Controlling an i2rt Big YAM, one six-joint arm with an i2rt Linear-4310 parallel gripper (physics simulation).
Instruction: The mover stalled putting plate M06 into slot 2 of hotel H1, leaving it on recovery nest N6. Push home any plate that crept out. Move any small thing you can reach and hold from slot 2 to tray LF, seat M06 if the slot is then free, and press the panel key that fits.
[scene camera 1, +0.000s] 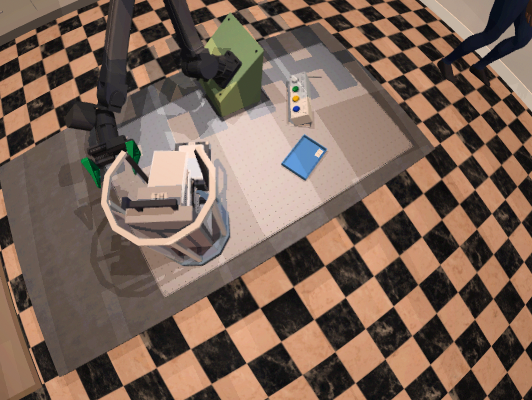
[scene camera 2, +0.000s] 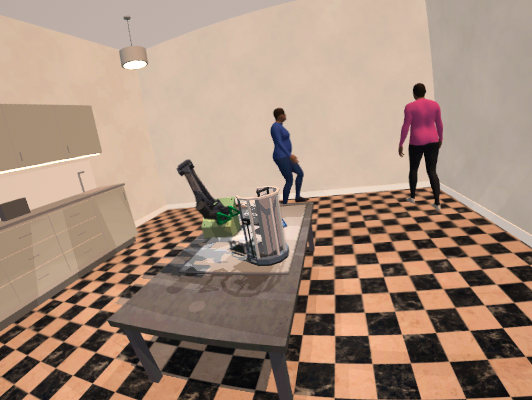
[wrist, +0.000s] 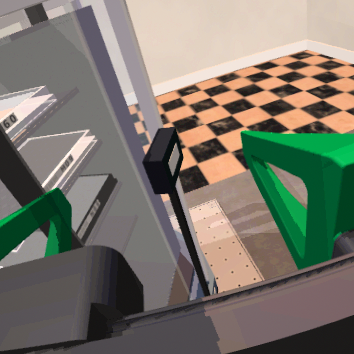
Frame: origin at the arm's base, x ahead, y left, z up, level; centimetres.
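Seen in the pictures: gripper, fingertip midpoint: (scene camera 1: 117, 181) (scene camera 2: 235, 215) (wrist: 149, 170); arm's base at its link origin: (scene camera 1: 227, 70).
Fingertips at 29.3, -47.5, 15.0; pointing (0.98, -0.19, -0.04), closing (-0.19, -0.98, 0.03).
Offsets run from my fingertips to a thing's top centre, as dx, dy, dz. "spot": to the spot under its first point.
My gripper (scene camera 1: 118, 172) (scene camera 2: 230, 215) (wrist: 149, 170) is open and empty, its green fingers beside the open side of a round guard. The guard's pale top ring {spot: +22.0, +4.0, +9.3} (scene camera 1: 157, 242) surrounds a tower with a dark handle {+11.6, +8.8, +11.2} (scene camera 1: 150, 203). In the wrist view, behind a clear panel, flat plates lie one above another: a clear one (wrist: 30, 107) at top, a clear labelled one (wrist: 66, 162) below, and a dark-edged one (wrist: 95, 205) lowest. Their labels are hard to read; I cannot tell which is M06, nor make out slot 2's contents. A blue tray {+10.2, +56.6, -28.3} (scene camera 1: 300, 157) and a key panel {-11.0, +69.8, -21.6} (scene camera 1: 301, 118) with green, yellow and blue keys stand apart.
A black block {spot: +3.6, -1.1, -2.1} (wrist: 162, 160) on a thin rod stands between my fingers' lines of view, beside the guard's upright. A green sloped block (scene camera 1: 245, 85) (scene camera 2: 220, 230) stands behind, at the arm's base. Two people (scene camera 2: 283, 145) (scene camera 2: 424, 130) stand beyond the table.
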